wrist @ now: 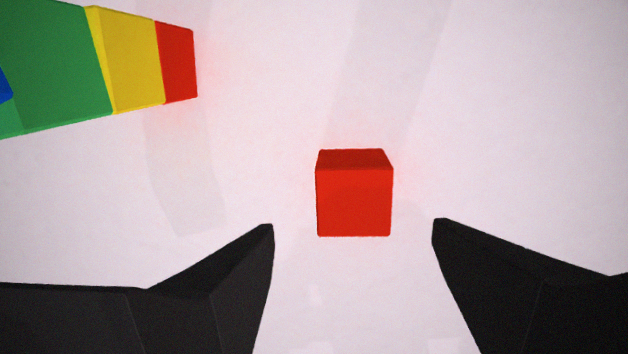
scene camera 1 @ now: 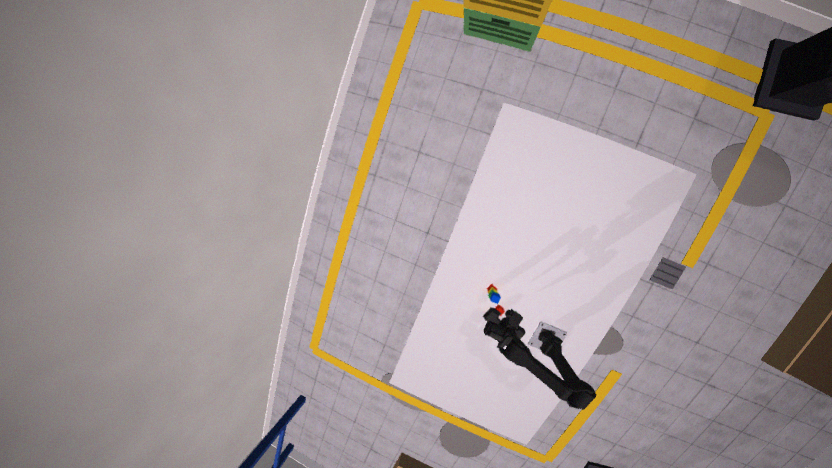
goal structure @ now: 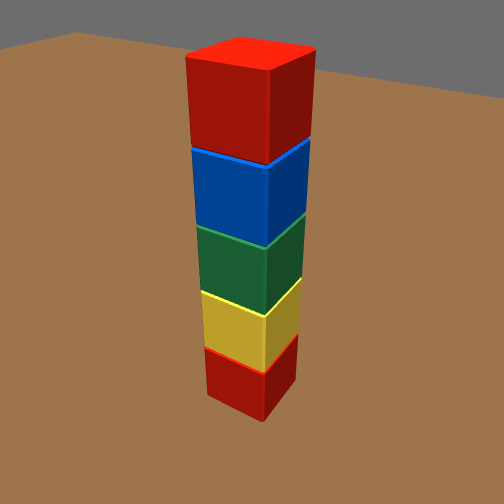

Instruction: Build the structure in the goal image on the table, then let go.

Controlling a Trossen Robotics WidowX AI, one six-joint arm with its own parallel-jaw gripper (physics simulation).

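Seen in the pictures: gripper, fingertip midpoint: (wrist: 353, 232) (scene camera 1: 500, 314); arm's base, link origin: (scene camera 1: 546, 335).
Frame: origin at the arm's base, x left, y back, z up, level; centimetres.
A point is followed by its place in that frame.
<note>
A stack of coloured cubes stands on the white table: red (scene camera 1: 491, 286) @(x -18.2, y -32.6, z 0.7 cm) (wrist: 178, 63) @(x -15.9, y -30.4, z 0.8 cm) at the bottom, then yellow (wrist: 132, 60) @(x -16.0, y -30.3, z 4.2 cm), green (wrist: 55, 67) @(x -15.9, y -30.5, z 7.3 cm), and blue (scene camera 1: 495, 298) @(x -17.5, y -32.1, z 12.2 cm) (wrist: 4, 85) @(x -15.5, y -30.4, z 9.1 cm) on top. In the wrist view it runs off the upper left edge, so the blue cube is mostly cut off. A separate red cube (scene camera 1: 499, 310) @(x -8.0, y -26.2, z 2.4 cm) (wrist: 353, 202) @(x -7.3, y -25.7, z 2.3 cm) rests on the table beside the stack, apart from it. My gripper (scene camera 1: 502, 314) @(x -7.2, y -25.9, z 4.7 cm) (wrist: 353, 232) @(x -7.2, y -25.9, z 4.7 cm) is open and empty. Its fingertips are above the separate red cube, spread to either side of it in the wrist view, not touching it.
The white table (scene camera 1: 558, 174) @(x -74.8, y -16.9, z -1.0 cm) stretches away from the arm. The arm's base plate (scene camera 1: 538, 337) @(x 2.0, y -3.4, z 0.0 cm) sits on the table near its right edge, behind the gripper. Green and yellow crates (scene camera 1: 497, 32) stand on the floor beyond the table's far end. Shadows of the arm cross the table top.
</note>
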